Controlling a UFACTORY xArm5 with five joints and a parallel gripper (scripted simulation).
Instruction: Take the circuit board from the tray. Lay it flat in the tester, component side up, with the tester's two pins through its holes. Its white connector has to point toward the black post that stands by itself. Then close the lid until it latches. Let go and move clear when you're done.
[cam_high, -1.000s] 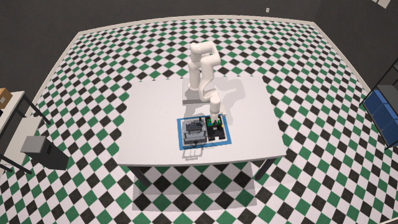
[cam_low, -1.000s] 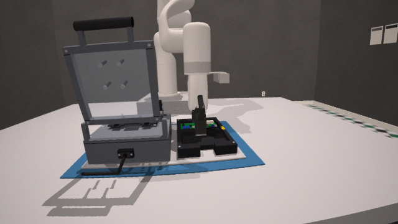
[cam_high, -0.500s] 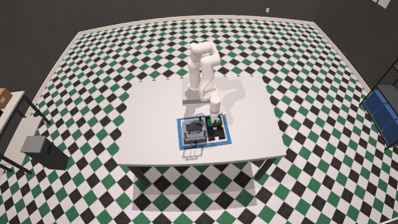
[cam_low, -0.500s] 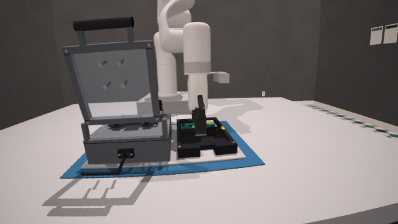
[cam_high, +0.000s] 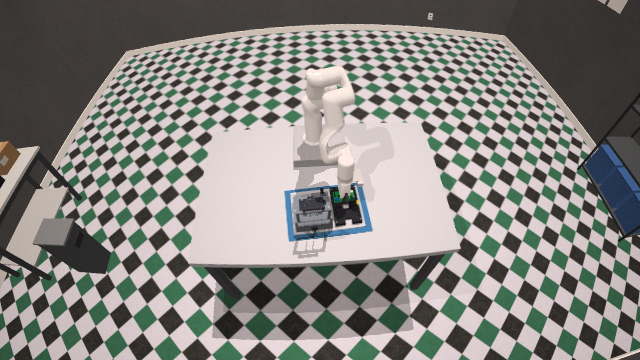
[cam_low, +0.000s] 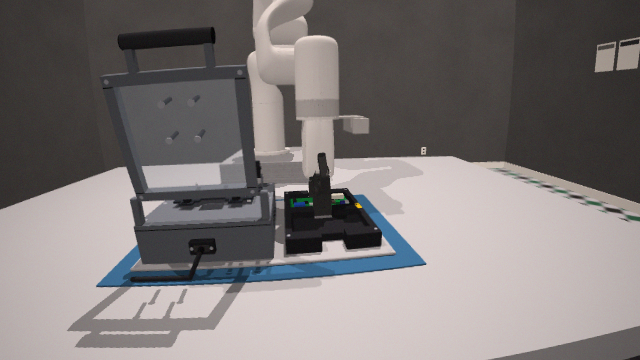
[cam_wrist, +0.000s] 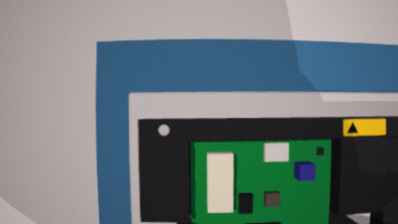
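Right now the green circuit board is right at my hand. The rest, counted from my hand: black block 10 mm ahead, 110 mm to the right, 60 mm above; clear lid 200 mm ahead, 150 mm to the right, 160 mm above; grey tester 110 mm ahead, 120 mm to the right, 90 mm above.
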